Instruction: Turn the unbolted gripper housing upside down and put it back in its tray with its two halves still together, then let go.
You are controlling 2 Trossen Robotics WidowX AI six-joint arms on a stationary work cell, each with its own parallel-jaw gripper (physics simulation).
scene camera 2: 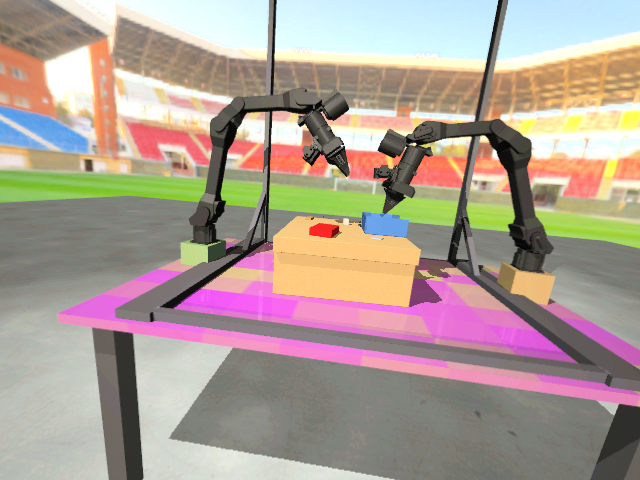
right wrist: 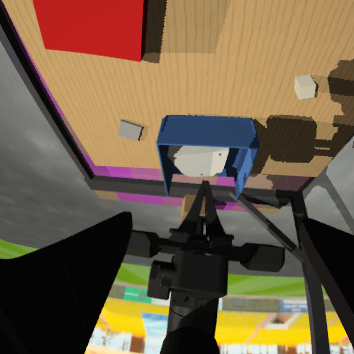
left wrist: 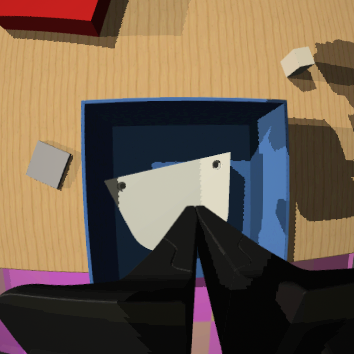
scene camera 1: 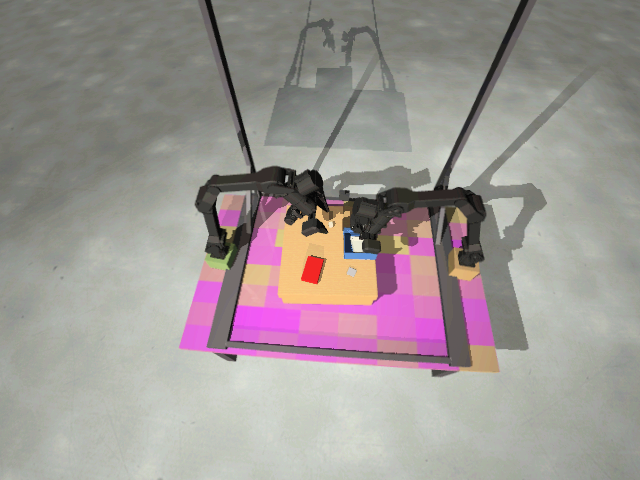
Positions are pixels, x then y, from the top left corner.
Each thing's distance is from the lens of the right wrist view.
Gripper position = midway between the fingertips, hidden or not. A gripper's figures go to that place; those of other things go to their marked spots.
left gripper (right wrist: 205,180): 26 cm
right gripper (right wrist: 217,223): 11 cm
red block (right wrist: 122,36): 20 cm
wooden block (right wrist: 215,65): 23 cm
